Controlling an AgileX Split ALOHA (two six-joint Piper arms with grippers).
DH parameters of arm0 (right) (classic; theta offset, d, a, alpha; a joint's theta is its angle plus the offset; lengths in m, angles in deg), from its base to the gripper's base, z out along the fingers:
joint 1: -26.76 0.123 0 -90
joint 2: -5.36 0 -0.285 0
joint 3: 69.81 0 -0.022 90
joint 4: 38.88 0.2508 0 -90
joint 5: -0.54 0 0.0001 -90
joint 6: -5.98 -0.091 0 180
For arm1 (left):
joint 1: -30.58 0.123 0 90
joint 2: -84.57 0 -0.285 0
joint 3: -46.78 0 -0.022 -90
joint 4: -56.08 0.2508 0 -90
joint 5: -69.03 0 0.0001 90
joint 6: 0.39 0.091 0 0
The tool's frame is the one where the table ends.
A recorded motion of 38 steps. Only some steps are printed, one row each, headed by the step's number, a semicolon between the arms.
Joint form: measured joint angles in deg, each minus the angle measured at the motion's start. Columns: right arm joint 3, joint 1, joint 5, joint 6, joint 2, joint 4; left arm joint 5, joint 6, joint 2, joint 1, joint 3, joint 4.
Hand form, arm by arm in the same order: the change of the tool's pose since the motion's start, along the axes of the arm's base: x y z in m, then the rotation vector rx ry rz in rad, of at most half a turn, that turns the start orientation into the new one. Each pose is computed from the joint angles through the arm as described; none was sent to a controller.
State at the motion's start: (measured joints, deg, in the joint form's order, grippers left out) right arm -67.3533 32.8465 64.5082 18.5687 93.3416 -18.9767; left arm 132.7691 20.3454 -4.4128 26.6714 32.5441 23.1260
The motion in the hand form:
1: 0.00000 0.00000 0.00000 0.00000 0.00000 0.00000; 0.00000 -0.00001 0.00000 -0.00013 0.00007 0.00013
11: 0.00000 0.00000 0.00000 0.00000 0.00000 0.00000; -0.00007 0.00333 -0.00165 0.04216 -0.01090 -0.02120
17: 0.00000 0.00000 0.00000 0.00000 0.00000 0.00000; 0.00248 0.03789 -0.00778 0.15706 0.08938 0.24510
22: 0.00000 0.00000 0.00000 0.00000 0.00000 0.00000; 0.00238 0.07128 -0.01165 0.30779 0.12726 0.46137
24: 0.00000 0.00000 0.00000 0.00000 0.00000 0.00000; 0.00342 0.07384 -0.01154 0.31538 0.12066 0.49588
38: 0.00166 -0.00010 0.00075 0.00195 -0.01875 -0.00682; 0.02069 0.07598 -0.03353 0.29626 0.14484 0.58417
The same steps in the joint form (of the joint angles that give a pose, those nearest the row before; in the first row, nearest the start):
1: 0.00 0.00 0.00 0.00 0.00 0.00; 0.00 -0.01 0.00 0.00 0.00 -0.01
11: 0.00 0.00 0.00 0.00 0.00 0.00; 0.00 0.97 0.00 0.12 0.00 2.26
17: 0.00 0.00 0.00 0.00 0.00 0.00; -0.21 -13.79 0.00 4.69 0.00 12.64
22: 0.00 0.00 0.00 0.00 0.00 0.00; -0.93 -25.66 0.00 8.25 0.00 24.81
24: 0.00 0.00 0.00 0.00 0.00 0.00; -1.75 -27.57 0.00 8.43 0.00 25.92
38: 0.00 0.00 -1.15 0.00 0.00 0.00; -6.90 -32.44 -4.26 8.44 -0.74 26.12

